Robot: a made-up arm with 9 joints. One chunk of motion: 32 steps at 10 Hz.
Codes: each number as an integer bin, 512 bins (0 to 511) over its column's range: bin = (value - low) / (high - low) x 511, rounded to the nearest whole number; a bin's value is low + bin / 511 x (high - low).
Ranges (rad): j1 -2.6..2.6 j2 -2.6..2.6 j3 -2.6..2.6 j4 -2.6..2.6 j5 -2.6..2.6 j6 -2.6..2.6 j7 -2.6..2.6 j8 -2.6..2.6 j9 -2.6..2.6
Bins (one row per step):
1: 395 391 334 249 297 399 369 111 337
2: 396 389 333 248 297 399 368 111 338
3: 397 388 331 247 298 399 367 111 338
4: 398 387 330 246 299 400 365 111 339
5: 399 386 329 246 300 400 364 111 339
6: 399 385 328 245 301 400 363 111 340
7: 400 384 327 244 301 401 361 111 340
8: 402 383 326 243 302 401 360 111 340
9: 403 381 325 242 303 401 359 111 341
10: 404 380 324 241 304 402 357 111 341
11: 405 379 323 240 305 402 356 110 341
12: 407 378 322 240 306 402 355 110 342
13: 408 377 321 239 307 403 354 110 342
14: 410 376 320 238 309 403 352 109 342
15: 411 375 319 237 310 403 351 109 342
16: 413 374 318 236 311 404 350 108 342
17: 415 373 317 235 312 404 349 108 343
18: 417 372 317 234 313 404 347 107 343
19: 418 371 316 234 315 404 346 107 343
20: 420 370 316 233 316 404 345 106 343
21: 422 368 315 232 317 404 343 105 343
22: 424 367 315 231 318 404 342 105 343
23: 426 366 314 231 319 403 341 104 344
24: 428 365 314 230 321 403 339 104 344
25: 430 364 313 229 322 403 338 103 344
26: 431 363 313 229 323 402 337 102 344
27: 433 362 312 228 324 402 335 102 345
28: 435 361 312 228 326 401 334 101 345
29: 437 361 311 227 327 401 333 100 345
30: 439 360 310 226 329 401 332 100 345
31: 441 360 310 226 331 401 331 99 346
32: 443 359 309 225 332 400 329 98 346
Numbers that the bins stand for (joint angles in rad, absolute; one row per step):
1: 1.4196 1.3789 0.7988 -0.0661 0.4223 1.4603 1.1550 -1.4705 0.8294
2: 1.4297 1.3585 0.7886 -0.0763 0.4223 1.4603 1.1448 -1.4705 0.8395
3: 1.4399 1.3483 0.7683 -0.0865 0.4325 1.4603 1.1346 -1.4705 0.8395
4: 1.4501 1.3382 0.7581 -0.0967 0.4427 1.4705 1.1143 -1.4705 0.8497
5: 1.4603 1.3280 0.7479 -0.0967 0.4528 1.4705 1.1041 -1.4705 0.8497
6: 1.4603 1.3178 0.7378 -0.1068 0.4630 1.4705 1.0939 -1.4705 0.8599
7: 1.4705 1.3076 0.7276 -0.1170 0.4630 1.4806 1.0736 -1.4705 0.8599
8: 1.4908 1.2975 0.7174 -0.1272 0.4732 1.4806 1.0634 -1.4705 0.8599
9: 1.5010 1.2771 0.7072 -0.1374 0.4834 1.4806 1.0532 -1.4705 0.8701
10: 1.5112 1.2669 0.6971 -0.1476 0.4935 1.4908 1.0329 -1.4705 0.8701
11: 1.5213 1.2568 0.6869 -0.1577 0.5037 1.4908 1.0227 -1.4806 0.8701
12: 1.5417 1.2466 0.6767 -0.1577 0.5139 1.4908 1.0125 -1.4806 0.8802
13: 1.5519 1.2364 0.6665 -0.1679 0.5241 1.5010 1.0023 -1.4806 0.8802
14: 1.5722 1.2262 0.6564 -0.1781 0.5444 1.5010 0.9820 -1.4908 0.8802
15: 1.5824 1.2160 0.6462 -0.1883 0.5546 1.5010 0.9718 -1.4908 0.8802
16: 1.6027 1.2059 0.6360 -0.1984 0.5648 1.5112 0.9616 -1.5010 0.8802
17: 1.6231 1.1957 0.6258 -0.2086 0.5750 1.5112 0.9515 -1.5010 0.8904
18: 1.6434 1.1855 0.6258 -0.2188 0.5851 1.5112 0.9311 -1.5112 0.8904
19: 1.6536 1.1753 0.6157 -0.2188 0.6055 1.5112 0.9209 -1.5112 0.8904
20: 1.6740 1.1652 0.6157 -0.2290 0.6157 1.5112 0.9108 -1.5213 0.8904
21: 1.6943 1.1448 0.6055 -0.2391 0.6258 1.5112 0.8904 -1.5315 0.8904
22: 1.7147 1.1346 0.6055 -0.2493 0.6360 1.5112 0.8802 -1.5315 0.8904
23: 1.7350 1.1245 0.5953 -0.2493 0.6462 1.5010 0.8701 -1.5417 0.9006
24: 1.7554 1.1143 0.5953 -0.2595 0.6665 1.5010 0.8497 -1.5417 0.9006
25: 1.7757 1.1041 0.5851 -0.2697 0.6767 1.5010 0.8395 -1.5519 0.9006
26: 1.7859 1.0939 0.5851 -0.2697 0.6869 1.4908 0.8294 -1.5620 0.9006
27: 1.8063 1.0838 0.5750 -0.2798 0.6971 1.4908 0.8090 -1.5620 0.9108
28: 1.8266 1.0736 0.5750 -0.2798 0.7174 1.4806 0.7988 -1.5722 0.9108
29: 1.8470 1.0736 0.5648 -0.2900 0.7276 1.4806 0.7886 -1.5824 0.9108
30: 1.8673 1.0634 0.5546 -0.3002 0.7479 1.4806 0.7785 -1.5824 0.9108
31: 1.8877 1.0634 0.5546 -0.3002 0.7683 1.4806 0.7683 -1.5926 0.9209
32: 1.9080 1.0532 0.5444 -0.3104 0.7785 1.4705 0.7479 -1.6027 0.9209

